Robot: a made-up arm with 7 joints.
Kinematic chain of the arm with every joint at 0, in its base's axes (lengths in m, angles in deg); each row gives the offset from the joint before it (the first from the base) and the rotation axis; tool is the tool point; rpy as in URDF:
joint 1: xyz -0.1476 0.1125 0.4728 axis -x
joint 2: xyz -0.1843 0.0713 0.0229 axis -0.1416 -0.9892 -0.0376
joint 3: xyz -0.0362 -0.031 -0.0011 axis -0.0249 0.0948 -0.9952
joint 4: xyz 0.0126 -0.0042 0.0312 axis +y
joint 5: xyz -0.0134 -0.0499 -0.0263 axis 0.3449 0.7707 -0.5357
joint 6: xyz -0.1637 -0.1 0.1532 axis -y
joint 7: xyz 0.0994 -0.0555 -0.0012 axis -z
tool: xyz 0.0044 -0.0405 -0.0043 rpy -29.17 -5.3 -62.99
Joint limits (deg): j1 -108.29..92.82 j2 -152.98..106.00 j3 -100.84..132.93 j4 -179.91..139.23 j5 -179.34..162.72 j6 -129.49..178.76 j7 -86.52..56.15
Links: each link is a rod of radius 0.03 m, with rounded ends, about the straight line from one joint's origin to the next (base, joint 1, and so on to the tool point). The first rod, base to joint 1, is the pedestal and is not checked.
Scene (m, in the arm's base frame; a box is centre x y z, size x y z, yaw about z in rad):
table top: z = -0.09
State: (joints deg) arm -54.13 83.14 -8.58 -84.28 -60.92 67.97 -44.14
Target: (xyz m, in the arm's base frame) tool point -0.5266 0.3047 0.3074
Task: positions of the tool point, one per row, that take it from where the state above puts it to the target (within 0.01 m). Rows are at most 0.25 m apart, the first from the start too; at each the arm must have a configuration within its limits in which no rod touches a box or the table.
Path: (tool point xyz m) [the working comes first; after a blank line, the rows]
Joints at the target: -73.67 54.80 16.80 -61.43 -50.04 46.19 -48.87
Straight joint move there: clear.

1: -0.3740 0.2463 0.1909
2: -0.5266 0.3047 0.3074

